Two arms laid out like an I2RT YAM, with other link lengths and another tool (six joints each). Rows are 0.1 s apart.
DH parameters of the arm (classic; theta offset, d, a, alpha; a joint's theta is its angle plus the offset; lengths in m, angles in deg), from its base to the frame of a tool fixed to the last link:
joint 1: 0 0.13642 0.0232 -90
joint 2: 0 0 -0.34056 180
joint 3: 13.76 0 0.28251 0
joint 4: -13.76 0.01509 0.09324 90
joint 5: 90 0.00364 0 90
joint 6: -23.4 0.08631 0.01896 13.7
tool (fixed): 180 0.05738 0 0
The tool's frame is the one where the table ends.
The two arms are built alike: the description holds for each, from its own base.
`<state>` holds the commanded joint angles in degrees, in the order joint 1, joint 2, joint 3, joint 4, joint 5, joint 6, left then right.
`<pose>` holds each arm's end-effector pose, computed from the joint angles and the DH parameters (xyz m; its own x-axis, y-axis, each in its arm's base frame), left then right.
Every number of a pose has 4 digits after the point.
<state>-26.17 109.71 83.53 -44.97 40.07 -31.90 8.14 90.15 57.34 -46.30 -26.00 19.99</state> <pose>0.4000 -0.3150 0.2113 -0.3999 0.6819 -0.6124 0.9031 0.4071 -0.1364 0.3374 0.0795 0.1621 -0.2667 0.8682 0.4185 0.9056 0.0771 0.4171</pose>
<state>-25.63 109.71 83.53 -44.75 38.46 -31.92 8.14 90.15 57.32 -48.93 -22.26 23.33</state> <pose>0.4057 -0.3090 0.2092 -0.4038 0.6879 -0.6032 0.8971 0.4268 -0.1138 0.3278 0.0683 0.1566 -0.1860 0.9083 0.3747 0.9332 0.0440 0.3566</pose>
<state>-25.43 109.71 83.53 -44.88 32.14 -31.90 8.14 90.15 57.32 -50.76 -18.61 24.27</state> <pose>0.4145 -0.2971 0.2005 -0.4065 0.7270 -0.5533 0.8828 0.4687 -0.0327 0.3218 0.0582 0.1532 -0.1545 0.9351 0.3188 0.9440 0.0446 0.3268</pose>
